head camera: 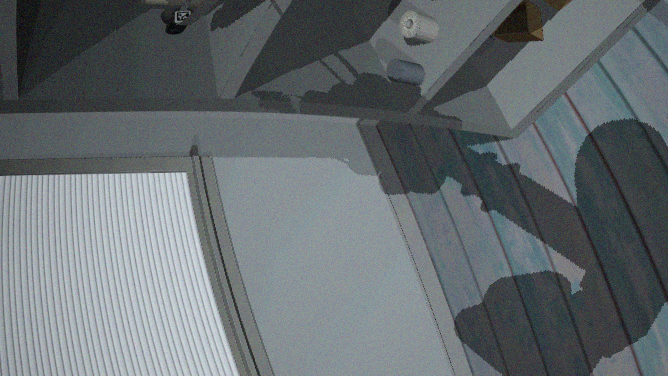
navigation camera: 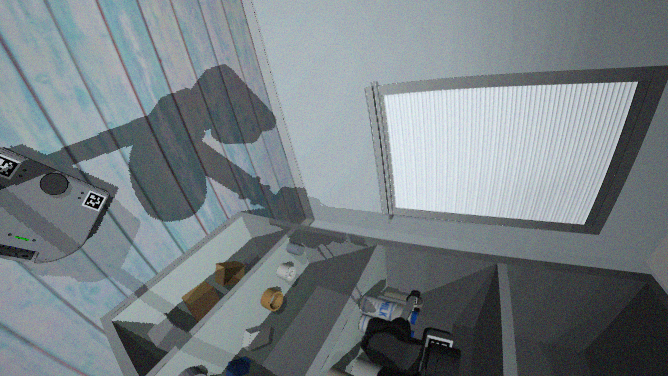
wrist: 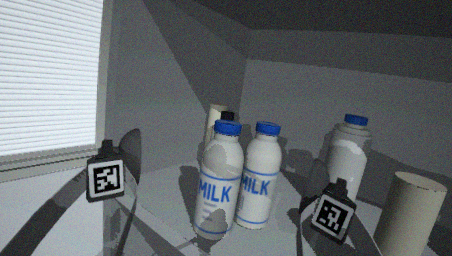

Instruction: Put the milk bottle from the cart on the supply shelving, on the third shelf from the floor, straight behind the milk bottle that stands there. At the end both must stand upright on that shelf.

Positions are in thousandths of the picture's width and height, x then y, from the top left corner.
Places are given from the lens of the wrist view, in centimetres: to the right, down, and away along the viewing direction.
my gripper (wrist: 494, 639): 0, 3, 18
blue-capped bottle (wrist: 775, 561): 24, 3, 44
